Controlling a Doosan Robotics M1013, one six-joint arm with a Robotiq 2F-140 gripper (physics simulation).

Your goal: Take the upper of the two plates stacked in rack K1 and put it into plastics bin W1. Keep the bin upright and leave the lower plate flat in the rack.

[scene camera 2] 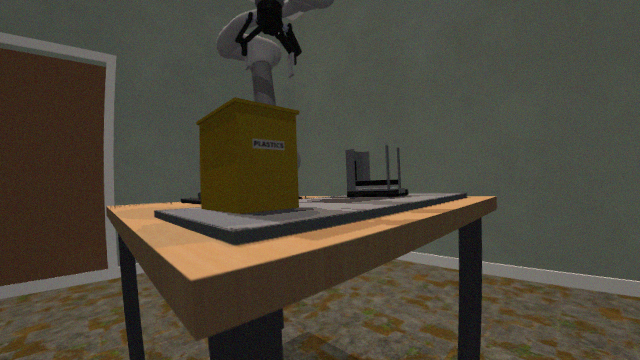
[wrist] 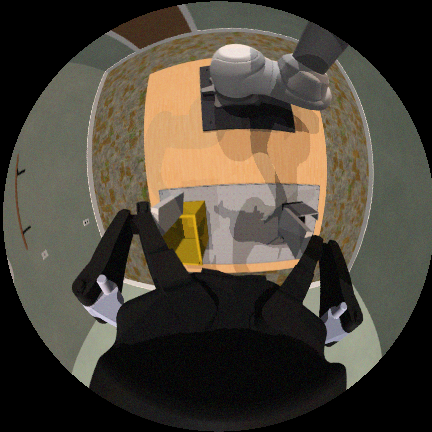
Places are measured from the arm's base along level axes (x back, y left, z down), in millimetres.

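Pixels of known places: gripper, fingertip midpoint: (scene camera 2: 270,71) (wrist: 232,209); arm's base, link origin: (wrist: 234,88).
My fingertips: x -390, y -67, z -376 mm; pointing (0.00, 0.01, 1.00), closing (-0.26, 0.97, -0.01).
For each thing: its top centre in the pictures, then the offset to it from my fingertips. Level surfaces: height alone.
- yellow plastics bin W1, top centre: (scene camera 2: 244,116) (wrist: 178,241) dx -150, dy -181, dz +195 mm
- Rack K1, top centre: (scene camera 2: 375,148) (wrist: 305,234) dx -191, dy +244, dz +231 mm
- grey board, surface height: dz +375 mm
- wooden table, surface height: dz +388 mm
The yellow plastics bin W1 (scene camera 2: 250,172) (wrist: 195,209) stands upright at the near left of the board in scene camera 2; the left finger hides part of it in the wrist view. Rack K1 (scene camera 2: 351,172) (wrist: 304,209) stands farther right, with a grey panel and thin posts. Dark flat shapes lie level and low in it, but I cannot tell plates from rack parts; the right finger covers much of it in the wrist view. My gripper (scene camera 2: 269,55) (wrist: 232,209) is open and empty, high above the table, with its fingers pointing down and apart from bin and rack.
A grey board (scene camera 2: 192,218) (wrist: 225,194) lies on the wooden table (scene camera 2: 310,246) (wrist: 172,167) under bin and rack. The robot's arm (wrist: 235,75) rises from a black base plate (wrist: 250,121) at the far side. The bin's walls stand tall beside the rack's side of the board.
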